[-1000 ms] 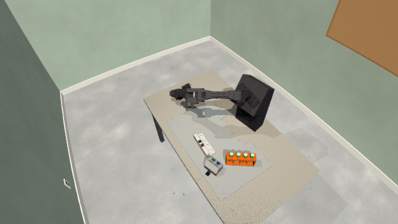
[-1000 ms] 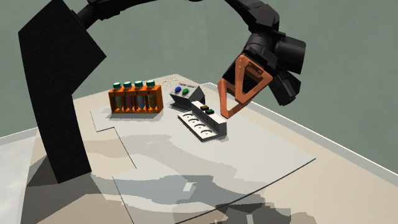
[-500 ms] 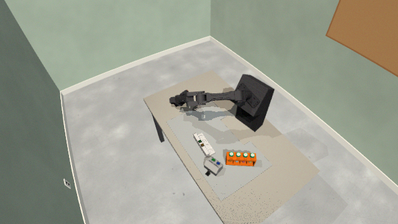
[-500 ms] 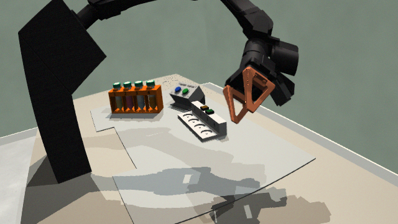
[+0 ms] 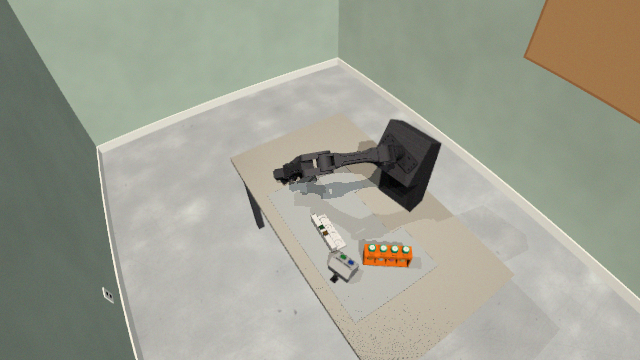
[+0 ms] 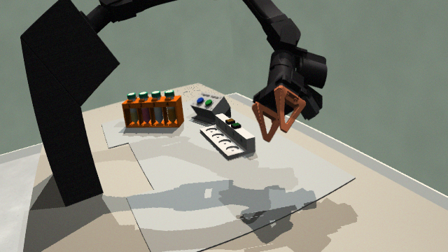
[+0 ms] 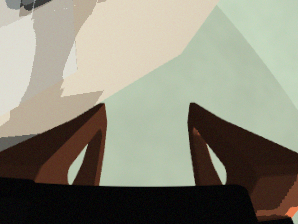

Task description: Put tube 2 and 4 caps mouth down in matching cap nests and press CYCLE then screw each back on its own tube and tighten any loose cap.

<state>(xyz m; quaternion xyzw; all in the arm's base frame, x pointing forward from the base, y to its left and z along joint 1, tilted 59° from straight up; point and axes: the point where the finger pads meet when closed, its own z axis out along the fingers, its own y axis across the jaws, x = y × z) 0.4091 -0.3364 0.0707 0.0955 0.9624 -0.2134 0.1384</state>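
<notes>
Right now the cap 1 is 320 mm behind my hand, 620 mm to the left of it and 50 mm below it. The rest, counted from my hand: green ready key 40 mm behind, 540 mm to the left, 100 mm below; blue cycle key 70 mm behind, 580 mm to the left, 100 mm below.
</notes>
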